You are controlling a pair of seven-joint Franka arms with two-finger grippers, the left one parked.
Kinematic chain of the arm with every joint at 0, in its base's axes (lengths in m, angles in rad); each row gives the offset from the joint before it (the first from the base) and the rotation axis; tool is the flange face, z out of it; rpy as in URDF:
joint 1: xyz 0 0 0.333 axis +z
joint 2: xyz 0 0 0 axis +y
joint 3: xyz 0 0 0.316 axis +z
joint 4: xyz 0.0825 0 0 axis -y
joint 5: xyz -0.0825 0 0.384 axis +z
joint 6: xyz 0 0 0 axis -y
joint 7: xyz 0.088 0 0 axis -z
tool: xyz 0 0 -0.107 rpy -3.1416 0 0
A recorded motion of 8 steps. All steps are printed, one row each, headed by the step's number.
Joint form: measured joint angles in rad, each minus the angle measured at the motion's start. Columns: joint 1, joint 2, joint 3, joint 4, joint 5, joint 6, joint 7.
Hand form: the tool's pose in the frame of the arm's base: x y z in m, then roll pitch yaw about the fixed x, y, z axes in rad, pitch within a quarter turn. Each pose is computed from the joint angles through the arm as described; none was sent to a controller.
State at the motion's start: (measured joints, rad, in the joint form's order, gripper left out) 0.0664 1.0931 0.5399 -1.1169 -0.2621 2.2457 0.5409
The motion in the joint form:
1: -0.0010 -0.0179 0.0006 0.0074 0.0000 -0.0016 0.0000
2: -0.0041 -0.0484 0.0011 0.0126 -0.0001 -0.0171 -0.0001
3: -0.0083 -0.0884 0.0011 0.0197 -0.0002 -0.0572 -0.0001
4: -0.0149 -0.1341 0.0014 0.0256 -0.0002 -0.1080 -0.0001
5: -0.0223 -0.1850 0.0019 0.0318 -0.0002 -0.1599 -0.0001
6: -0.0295 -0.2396 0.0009 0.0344 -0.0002 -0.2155 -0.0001
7: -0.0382 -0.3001 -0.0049 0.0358 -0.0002 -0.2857 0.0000
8: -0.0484 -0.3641 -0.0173 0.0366 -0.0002 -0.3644 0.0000
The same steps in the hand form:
1: 0.7210 0.3107 0.2184 -2.8444 -0.0216 -0.0829
2: 0.7250 0.3079 0.2417 -2.8457 -0.0433 -0.0842
3: 0.7277 0.3033 0.2704 -2.8584 -0.0557 -0.0821
4: 0.7287 0.2969 0.3017 -2.8765 -0.0639 -0.0798
5: 0.7283 0.2897 0.3369 -2.8946 -0.0763 -0.0788
6: 0.7251 0.2821 0.3723 -2.9173 -0.0864 -0.0771
7: 0.7194 0.2709 0.4087 -2.9515 -0.0892 -0.0782
8: 0.7118 0.2552 0.4450 -2.9944 -0.0879 -0.0861

